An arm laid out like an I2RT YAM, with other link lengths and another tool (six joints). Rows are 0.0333 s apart.
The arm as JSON. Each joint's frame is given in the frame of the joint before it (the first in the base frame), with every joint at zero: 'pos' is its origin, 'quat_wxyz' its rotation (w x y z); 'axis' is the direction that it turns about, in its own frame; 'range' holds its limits. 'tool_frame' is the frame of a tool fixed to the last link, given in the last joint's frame.
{
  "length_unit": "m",
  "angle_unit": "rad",
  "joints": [
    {
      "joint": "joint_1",
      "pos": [
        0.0,
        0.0,
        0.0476
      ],
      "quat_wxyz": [
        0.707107,
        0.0,
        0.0,
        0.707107
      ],
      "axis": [
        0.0,
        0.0,
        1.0
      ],
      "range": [
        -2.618,
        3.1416
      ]
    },
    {
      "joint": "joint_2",
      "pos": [
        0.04,
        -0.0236,
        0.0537
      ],
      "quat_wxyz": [
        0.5,
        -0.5,
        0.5,
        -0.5
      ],
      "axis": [
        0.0,
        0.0,
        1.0
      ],
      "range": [
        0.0,
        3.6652
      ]
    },
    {
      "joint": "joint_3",
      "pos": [
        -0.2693,
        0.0,
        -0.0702
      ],
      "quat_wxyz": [
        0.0,
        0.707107,
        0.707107,
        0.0
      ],
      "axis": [
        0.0,
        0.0,
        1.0
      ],
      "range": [
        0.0,
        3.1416
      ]
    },
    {
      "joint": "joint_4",
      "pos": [
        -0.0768,
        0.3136,
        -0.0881
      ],
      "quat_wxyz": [
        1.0,
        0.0,
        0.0,
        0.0
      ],
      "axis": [
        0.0,
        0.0,
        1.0
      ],
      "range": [
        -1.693,
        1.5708
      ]
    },
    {
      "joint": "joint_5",
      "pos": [
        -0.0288,
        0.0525,
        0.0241
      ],
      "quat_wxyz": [
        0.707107,
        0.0,
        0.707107,
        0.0
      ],
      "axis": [
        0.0,
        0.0,
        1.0
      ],
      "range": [
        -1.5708,
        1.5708
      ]
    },
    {
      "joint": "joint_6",
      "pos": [
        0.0,
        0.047,
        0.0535
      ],
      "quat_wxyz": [
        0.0,
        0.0,
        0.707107,
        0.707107
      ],
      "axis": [
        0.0,
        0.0,
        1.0
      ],
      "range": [
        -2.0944,
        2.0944
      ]
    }
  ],
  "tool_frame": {
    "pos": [
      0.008,
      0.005,
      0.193
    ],
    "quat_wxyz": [
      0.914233,
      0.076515,
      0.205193,
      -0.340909
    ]
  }
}
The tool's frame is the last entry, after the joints.
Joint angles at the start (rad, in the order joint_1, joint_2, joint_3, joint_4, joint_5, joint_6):
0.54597, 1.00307, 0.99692, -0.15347, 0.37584, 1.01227
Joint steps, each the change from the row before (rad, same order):
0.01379, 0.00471, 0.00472, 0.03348, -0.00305, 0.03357
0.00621, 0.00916, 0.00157, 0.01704, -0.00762, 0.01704
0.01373, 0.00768, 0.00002, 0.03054, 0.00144, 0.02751
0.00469, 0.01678, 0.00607, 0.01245, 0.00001, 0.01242
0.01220, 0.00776, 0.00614, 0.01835, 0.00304, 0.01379
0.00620, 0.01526, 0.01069, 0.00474, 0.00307, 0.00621
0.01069, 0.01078, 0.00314, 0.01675, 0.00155, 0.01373
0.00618, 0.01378, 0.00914, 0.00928, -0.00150, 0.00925
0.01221, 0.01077, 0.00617, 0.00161, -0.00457, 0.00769
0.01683, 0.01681, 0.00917, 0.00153, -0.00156, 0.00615
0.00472, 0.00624, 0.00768, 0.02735, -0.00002, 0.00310
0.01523, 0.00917, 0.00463, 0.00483, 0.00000, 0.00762
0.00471, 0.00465, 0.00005, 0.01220, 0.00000, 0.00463
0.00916, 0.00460, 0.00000, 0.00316, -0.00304, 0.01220
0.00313, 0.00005, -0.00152, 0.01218, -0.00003, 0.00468
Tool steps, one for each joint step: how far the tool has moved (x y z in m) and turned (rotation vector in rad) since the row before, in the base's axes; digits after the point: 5 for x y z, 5 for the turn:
0.00009, 0.00868, 0.00962, 0.05072, -0.02247, 0.01236
0.00112, 0.00632, 0.00140, 0.02244, -0.00428, 0.01185
0.00027, 0.00775, 0.00491, 0.03908, -0.01373, 0.00960
0.00290, 0.00469, -0.00058, 0.01305, 0.00117, 0.00360
-0.00020, 0.00620, 0.00513, 0.02252, -0.01102, 0.00809
0.00195, 0.00418, 0.00065, 0.00594, 0.00113, 0.00270
0.00045, 0.00634, 0.00149, 0.01844, -0.00437, 0.00824
0.00152, 0.00528, 0.00154, 0.01172, -0.00151, 0.00713
-0.00111, 0.00794, -0.00096, 0.00591, 0.00453, 0.01632
-0.00106, 0.01010, -0.00208, 0.00235, 0.00661, 0.01800
0.00103, 0.00378, 0.00910, 0.02042, -0.02203, 0.00458
-0.00212, 0.00811, -0.00029, 0.00747, 0.00198, 0.01493
0.00005, 0.00312, 0.00117, 0.00914, -0.00457, 0.00455
-0.00179, 0.00552, -0.00133, 0.01078, 0.00494, 0.01180
-0.00047, 0.00172, 0.00244, 0.01115, -0.00675, 0.00303

